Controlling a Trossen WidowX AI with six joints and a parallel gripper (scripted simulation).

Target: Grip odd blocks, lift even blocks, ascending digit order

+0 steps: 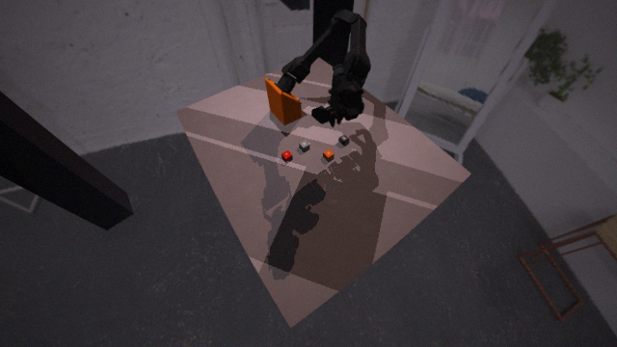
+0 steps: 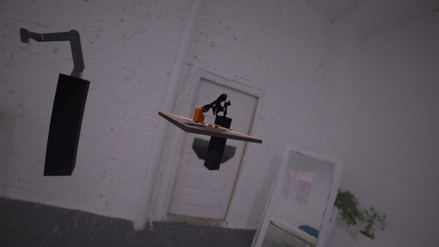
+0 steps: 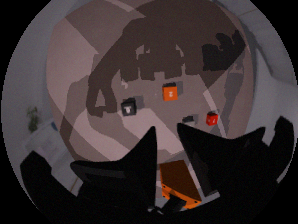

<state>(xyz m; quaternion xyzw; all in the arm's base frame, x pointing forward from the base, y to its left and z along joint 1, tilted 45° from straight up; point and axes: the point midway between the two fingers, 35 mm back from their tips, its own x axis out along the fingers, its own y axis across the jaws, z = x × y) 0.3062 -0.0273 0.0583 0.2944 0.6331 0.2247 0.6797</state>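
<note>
Now: the red block 80 mm behind my gripper tip, 170 mm to the right of it and 120 mm below it. From my gripper tip the other things lie so: orange block 20 mm ahead, 40 mm to the right, 120 mm below.
</note>
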